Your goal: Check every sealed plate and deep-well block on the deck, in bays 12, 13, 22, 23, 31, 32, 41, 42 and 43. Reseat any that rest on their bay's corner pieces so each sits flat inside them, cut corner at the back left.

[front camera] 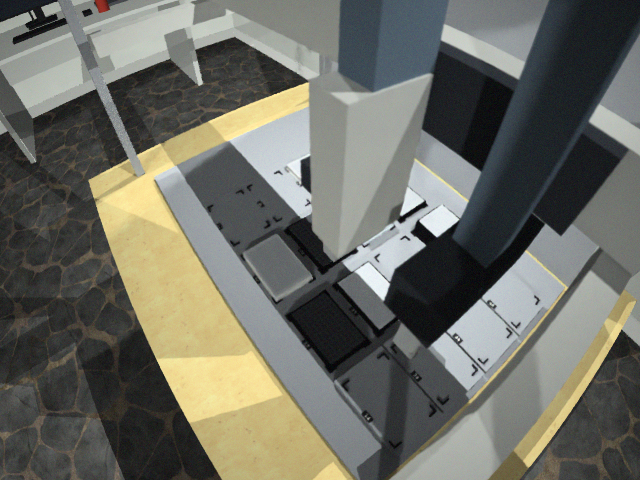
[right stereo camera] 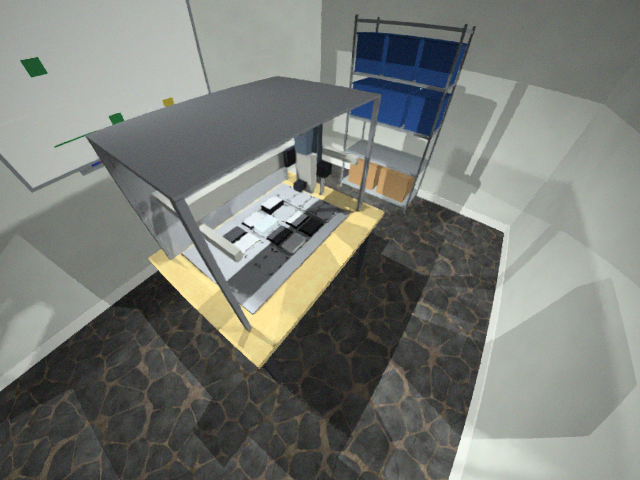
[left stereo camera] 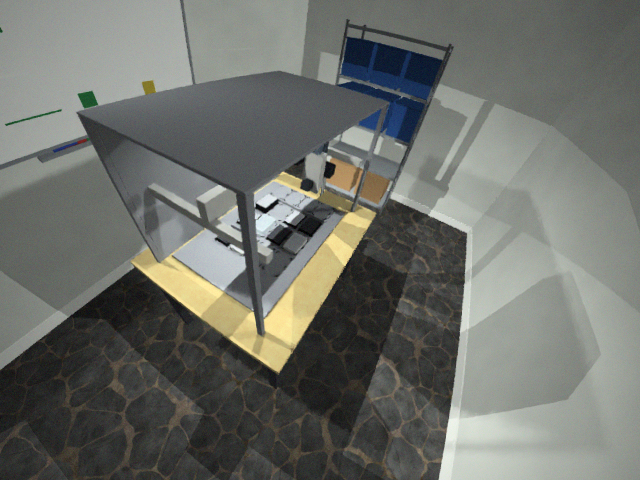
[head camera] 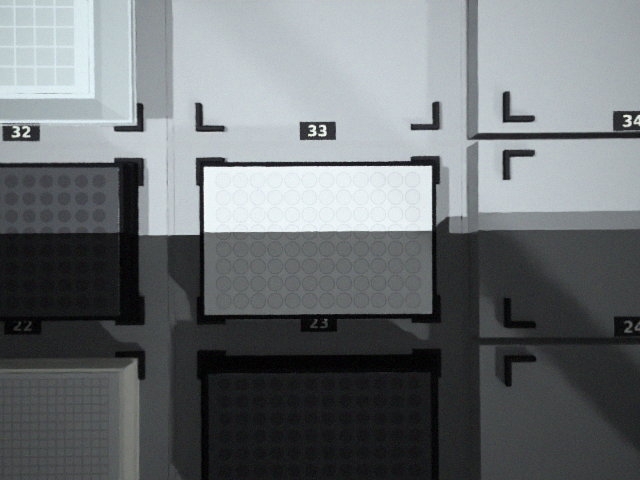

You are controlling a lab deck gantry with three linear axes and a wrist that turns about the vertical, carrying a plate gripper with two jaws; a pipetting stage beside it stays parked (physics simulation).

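Places are measured from the robot's base along level axes (x ahead, y left, z up), in centimetres.
Pixels of known places: gripper, between the fingertips: [right stereo camera: 316, 191]; robot's base, origin of its link: [front camera: 208, 208] [right stereo camera: 271, 274] [left stereo camera: 277, 276].
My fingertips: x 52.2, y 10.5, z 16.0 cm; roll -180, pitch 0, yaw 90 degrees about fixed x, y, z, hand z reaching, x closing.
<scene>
For each thing: its top centre in the pictures, then the offset to it from my fingertips. "*": a spot on its surface instead.
- white-topped plate, centre of its top: [head camera: 318, 240] [front camera: 373, 294] [left stereo camera: 295, 218] [right stereo camera: 297, 218] dy +4.5, dx -13.0, dz -14.5 cm
- black block, centre of its top: [head camera: 319, 444] [front camera: 327, 326] [left stereo camera: 310, 225] [right stereo camera: 311, 225] dy -6.2, dx -13.0, dz -14.5 cm
- pale-rimmed plate, centre of its top: [head camera: 3, 448] [front camera: 276, 263] [left stereo camera: 295, 242] [right stereo camera: 293, 242] dy -6.2, dx -29.4, dz -14.5 cm
- dark plate, centre of its top: [head camera: 3, 242] [front camera: 320, 237] [left stereo camera: 279, 233] [right stereo camera: 279, 233] dy +4.5, dx -29.4, dz -14.5 cm
- grey enclosure, a spot on its surface: [left stereo camera: 232, 118] * dy +5.3, dx -54.4, dz +53.1 cm
A white-topped plate [front camera: 373, 276] [head camera: 317, 201] lies square within the corner pieces of bay 23. My gripper [front camera: 432, 333] is high above that area; one jaw shows below the dark hand, the other is hidden, with no plate seen held. A black block [front camera: 328, 328] [head camera: 317, 423] is in bay 13, a pale-rimmed plate [front camera: 279, 266] [head camera: 56, 423] in bay 12, a dark plate [front camera: 312, 242] [head camera: 56, 206] in bay 22. A clear plate [front camera: 381, 235] [head camera: 111, 108] is in bay 32. White-topped blocks in bays 42 [front camera: 412, 200] and 43 [front camera: 439, 219] are partly hidden. Cut corners are not readable.
The pale pipetting stage [front camera: 367, 170] stands beside the hand and hides part of the back bays. Bays 33 [head camera: 310, 67] and 24 [head camera: 568, 268] show bare corner pieces. A grey enclosure [left stereo camera: 232, 118] [right stereo camera: 232, 124] covers the deck.
</scene>
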